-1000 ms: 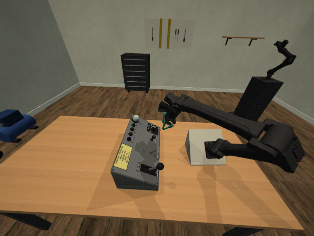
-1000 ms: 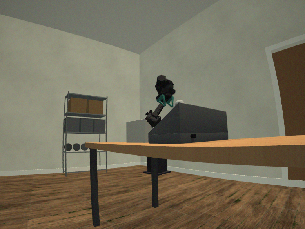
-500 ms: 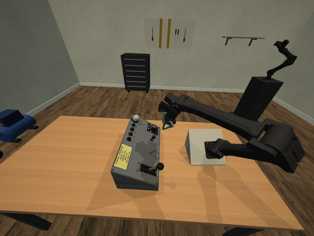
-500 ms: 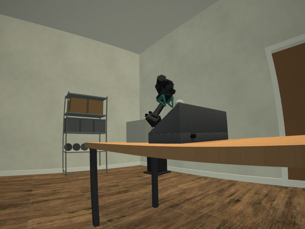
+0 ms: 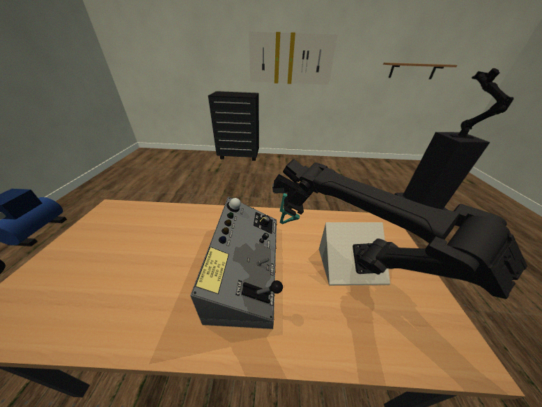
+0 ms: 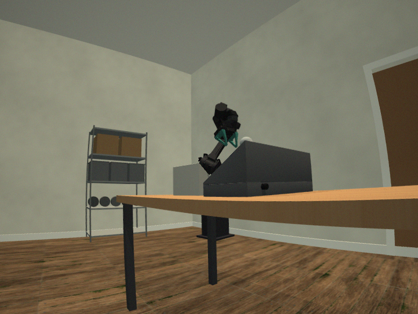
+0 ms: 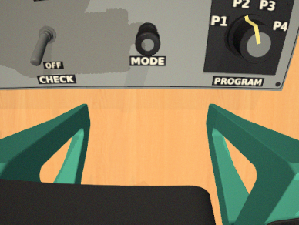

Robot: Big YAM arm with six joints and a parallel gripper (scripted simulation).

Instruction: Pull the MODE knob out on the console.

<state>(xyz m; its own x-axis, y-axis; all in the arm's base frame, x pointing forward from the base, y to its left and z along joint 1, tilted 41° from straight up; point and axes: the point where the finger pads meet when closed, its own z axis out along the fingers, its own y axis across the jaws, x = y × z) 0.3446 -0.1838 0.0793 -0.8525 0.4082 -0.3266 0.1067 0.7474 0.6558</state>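
Right now my hand is 13 cm above the black mode knob, 7 cm short of it and 1 cm to the left of it. From my hand the other things lie so: program selector 13 cm below, 12 cm to the right, 7 cm ahead; then check toggle 13 cm below, 11 cm to the left, 8 cm ahead; then grey console 15 cm below, 11 cm ahead, 5 cm to the left.
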